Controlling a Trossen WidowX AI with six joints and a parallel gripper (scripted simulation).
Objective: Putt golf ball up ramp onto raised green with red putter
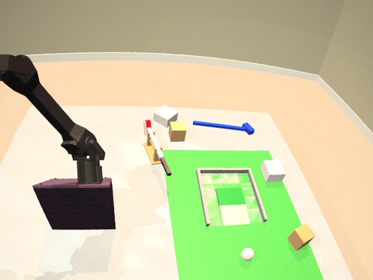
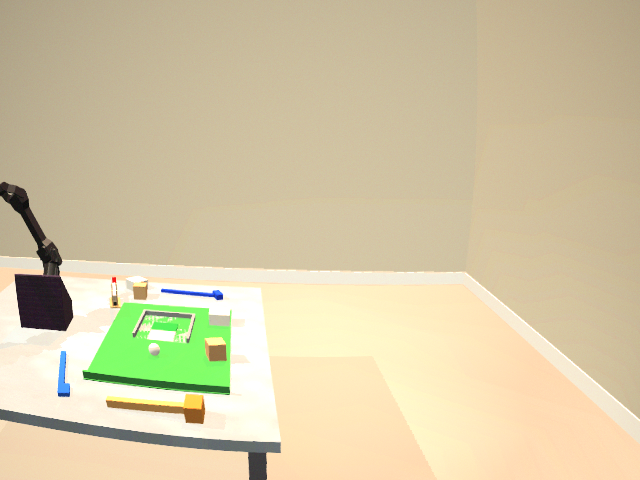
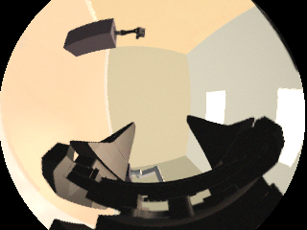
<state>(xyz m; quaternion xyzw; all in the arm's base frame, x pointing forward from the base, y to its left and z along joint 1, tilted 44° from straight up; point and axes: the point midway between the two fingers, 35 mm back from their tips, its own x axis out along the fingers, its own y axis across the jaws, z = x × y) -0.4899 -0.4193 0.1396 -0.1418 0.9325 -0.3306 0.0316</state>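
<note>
The red putter lies 75 cm ahead of my gripper tip, 50 cm to the left of it and 52 cm below it. The rest, counted from my gripper tip: mat 100 cm ahead, 15 cm to the left, 58 cm below; blue putter 110 cm ahead, 67 cm to the left, 57 cm below; white golf ball 97 cm ahead, 2 cm to the left, 56 cm below.
</note>
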